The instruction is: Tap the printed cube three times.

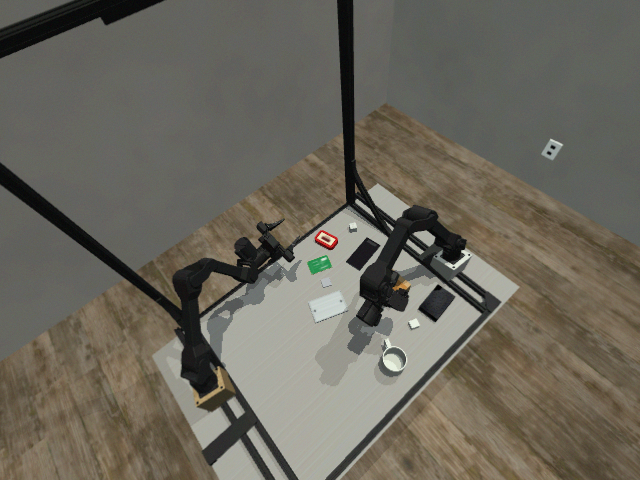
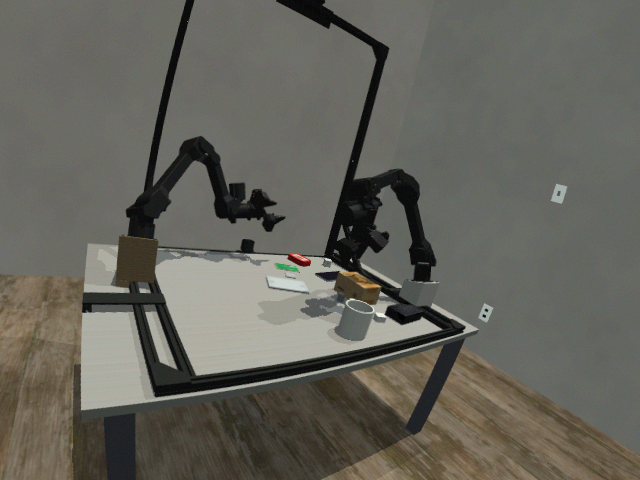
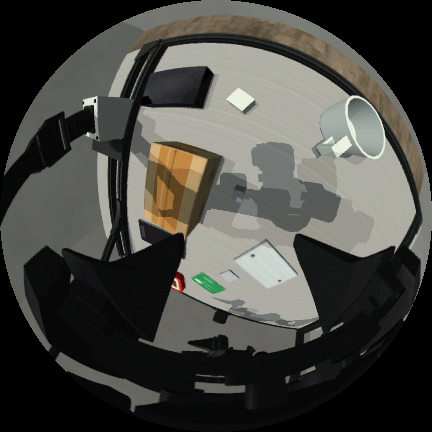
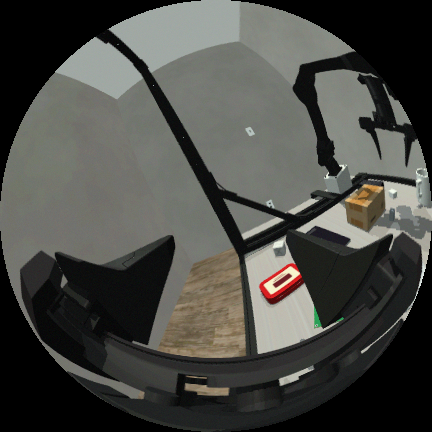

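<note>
A small white cube [image 1: 353, 227] [image 2: 327, 262] [image 4: 279, 247] stands at the table's far corner, beyond the red tin; any print on it is too small to make out. Another small white cube [image 1: 413, 323] [image 2: 379, 316] [image 3: 241, 100] [image 4: 393, 193] lies between the mug and the black box, and its visible faces look plain. My right gripper [image 1: 291, 228] [image 2: 280, 210] [image 4: 232, 239] is open and empty, raised by the far edge, left of the red tin and apart from both cubes. My left gripper [image 2: 361, 246] [image 3: 241, 239] [image 4: 393, 162] is open and empty above the table near the brown box.
A red tin [image 1: 326, 239], a green card [image 1: 319, 264], a dark tablet [image 1: 362, 253] and a white plate [image 1: 328, 306] lie mid to far table. A brown box [image 3: 170, 190], a mug [image 1: 393, 360] and a black box [image 1: 436, 303] stand at the right. A black frame post [image 1: 347, 103] rises behind.
</note>
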